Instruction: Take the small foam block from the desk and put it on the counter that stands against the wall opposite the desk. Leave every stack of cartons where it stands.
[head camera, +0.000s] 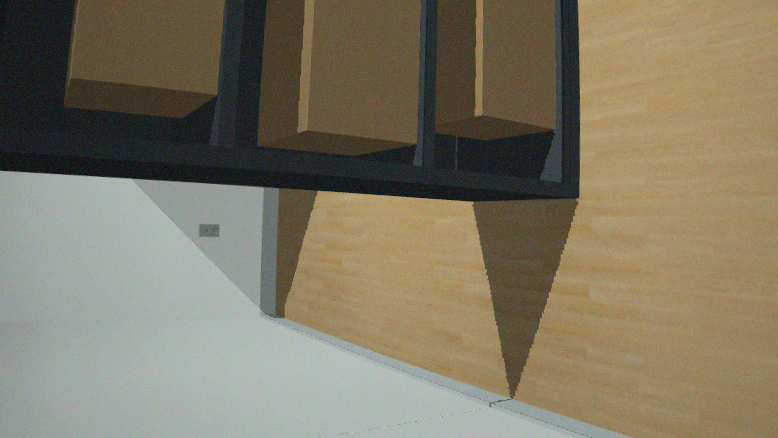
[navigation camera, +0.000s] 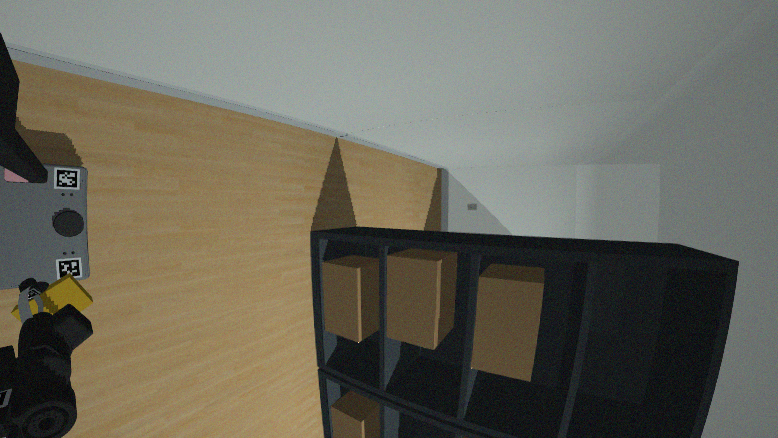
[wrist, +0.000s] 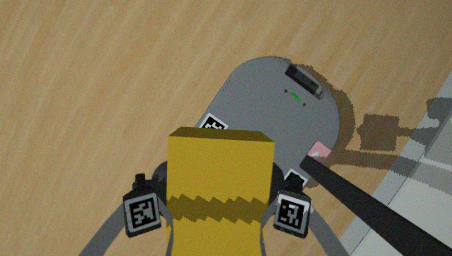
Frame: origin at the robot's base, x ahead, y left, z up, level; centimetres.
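Where they show: gripper, fingertip midpoint: (navigation camera: 53, 302) (wrist: 218, 179); robot's base at its link origin: (navigation camera: 68, 221).
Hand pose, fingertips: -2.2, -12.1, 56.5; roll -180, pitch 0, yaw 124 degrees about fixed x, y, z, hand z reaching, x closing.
Each offset is from my fingertips to the top centre of the thing, as dx, dy, dz. Level surfaces: height alone.
The small foam block, a yellow box shape @(+0.4, +0.3, +4.6) (wrist: 220, 155) (navigation camera: 71, 292), sits between the two fingers of my gripper (wrist: 218, 179) (navigation camera: 47, 304). The fingers press on its two sides, so the gripper is shut on it. The block is held in the air above the floor, beside my grey base (wrist: 270, 100) (navigation camera: 27, 228). Its near end runs out of the wrist view at the bottom. The block and gripper do not show in the head view. The desk and the counter do not show in these views.
A dark shelf unit (head camera: 326, 173) (navigation camera: 544, 243) holds brown cartons @(+131.9, -26.6, +23.9) (head camera: 362, 70) (navigation camera: 411, 299) in separate compartments. Wood floor @(dz -56.5) (head camera: 680, 217) (navigation camera: 206, 190) lies beside it. A white wall (head camera: 136, 380) (navigation camera: 272, 54) with a pale baseboard borders the floor. My black mast (wrist: 370, 205) shows in the wrist view.
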